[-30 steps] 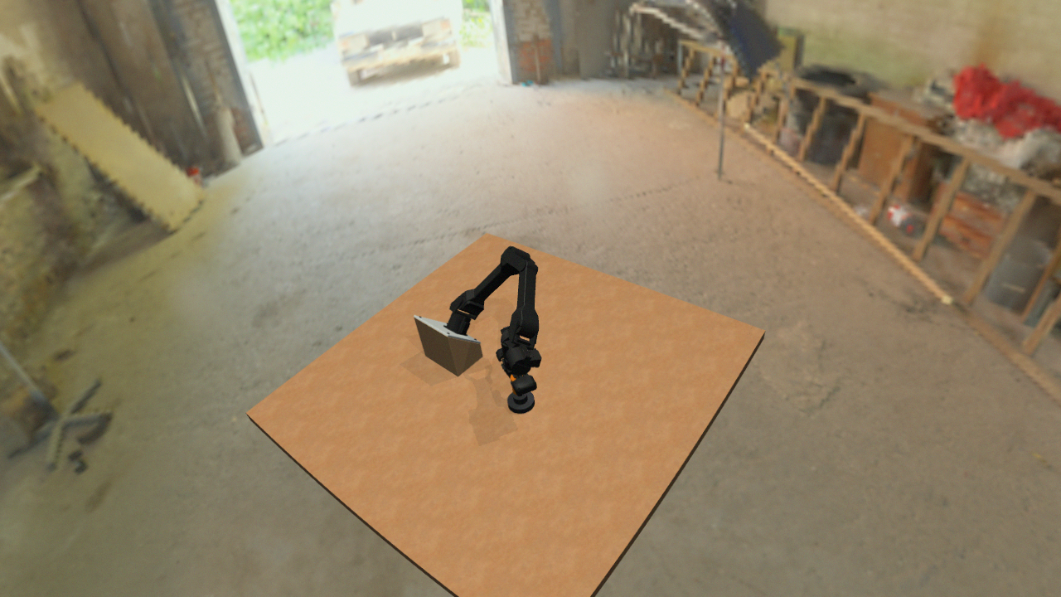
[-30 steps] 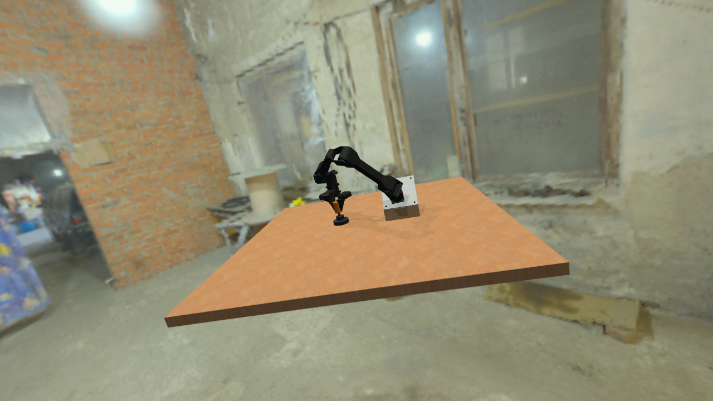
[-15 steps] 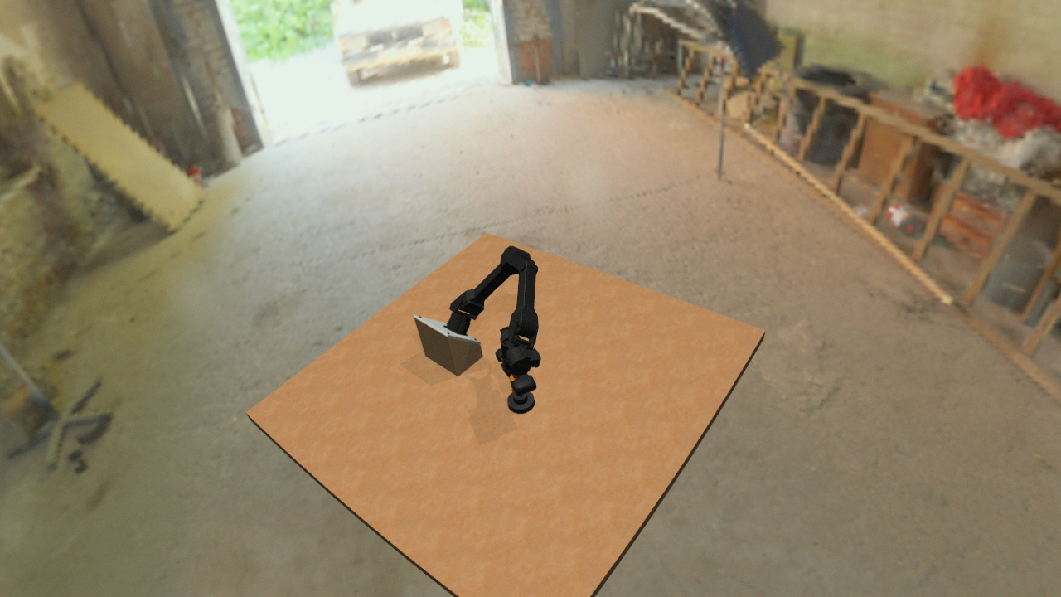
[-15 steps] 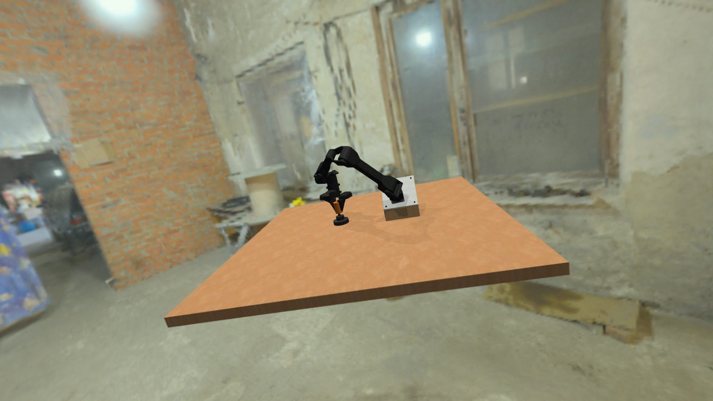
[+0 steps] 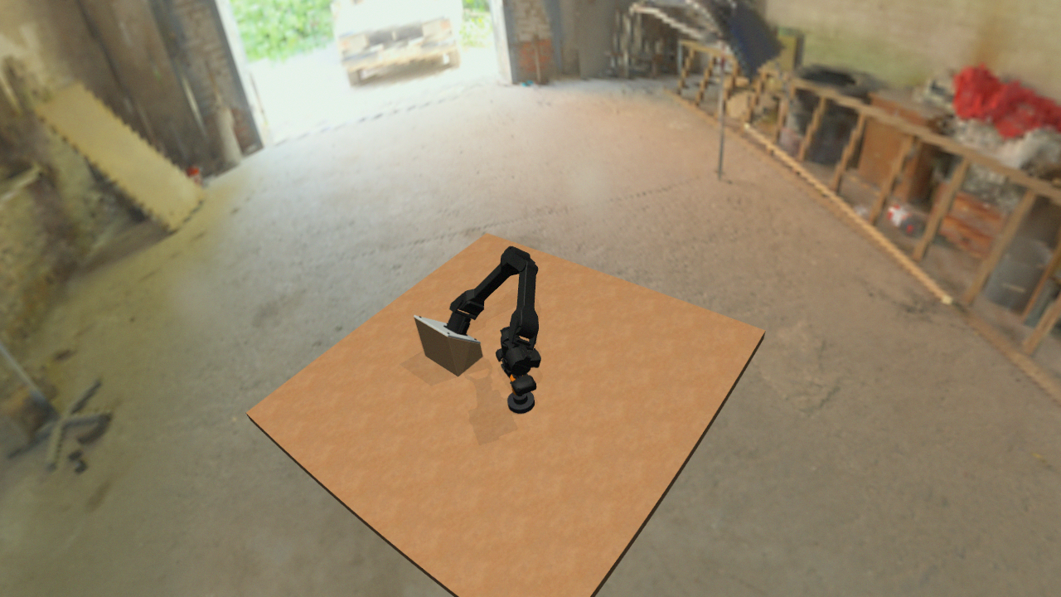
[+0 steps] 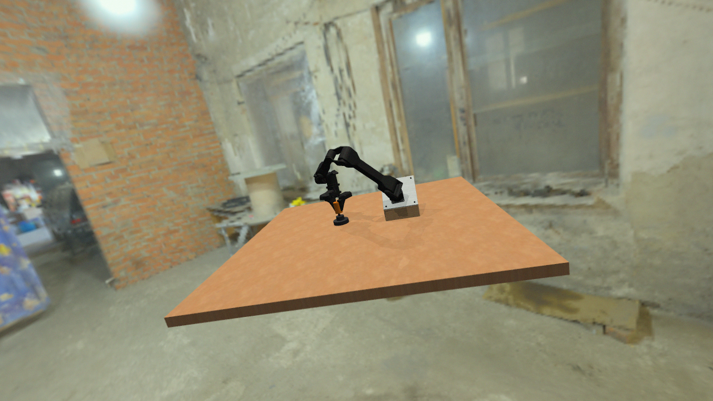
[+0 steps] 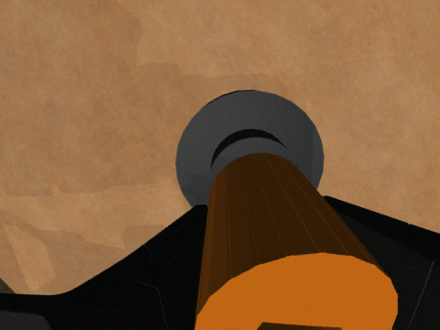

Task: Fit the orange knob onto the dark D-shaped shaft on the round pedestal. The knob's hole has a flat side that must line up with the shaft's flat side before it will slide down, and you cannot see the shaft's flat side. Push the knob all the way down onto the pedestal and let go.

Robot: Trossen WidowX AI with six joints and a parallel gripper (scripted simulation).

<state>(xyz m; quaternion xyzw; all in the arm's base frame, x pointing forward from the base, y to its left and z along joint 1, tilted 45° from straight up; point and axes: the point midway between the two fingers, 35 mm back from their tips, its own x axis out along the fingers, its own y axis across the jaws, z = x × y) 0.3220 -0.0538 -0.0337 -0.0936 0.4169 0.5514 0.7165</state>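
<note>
Now: gripper tip 20 mm below the orange knob. From my gripper tip the other things lie so: pedestal (40 mm below).
</note>
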